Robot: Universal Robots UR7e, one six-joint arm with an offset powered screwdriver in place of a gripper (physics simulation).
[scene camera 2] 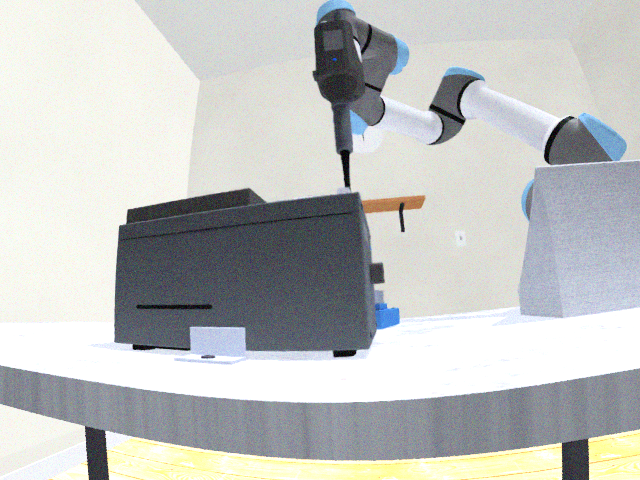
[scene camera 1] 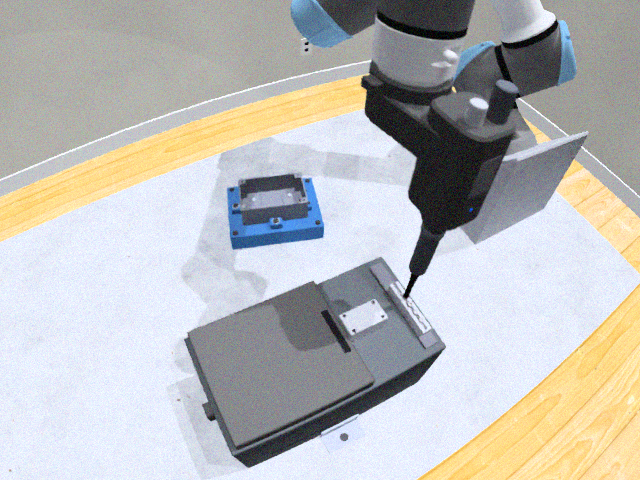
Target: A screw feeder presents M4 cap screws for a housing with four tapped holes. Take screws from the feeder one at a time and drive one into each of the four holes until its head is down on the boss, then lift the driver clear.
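My screwdriver (scene camera 1: 406, 296) (scene camera 2: 347, 186) points down with its bit tip at the upper end of the light screw rail (scene camera 1: 419, 319) on the feeder. The tip appears to touch or nearly touch the rail; whether a screw is on the bit is too small to tell. The dark grey screw feeder (scene camera 1: 279, 372) (scene camera 2: 242, 273) stands on the table. The grey open-topped housing (scene camera 1: 273, 212) sits upright in a blue fixture (scene camera 1: 279, 239) (scene camera 2: 387, 317) behind the feeder. Its corner bosses show in scene camera 1, but whether they hold screws cannot be made out. In scene camera 2 the feeder hides most of the housing.
A grey upright panel (scene camera 1: 527, 191) (scene camera 2: 589, 237) stands right of the driver. A small light bracket (scene camera 1: 343, 428) (scene camera 2: 217, 341) is beside the feeder's near side. A white plate (scene camera 1: 363, 316) lies on the feeder's top, next to its raised lid.
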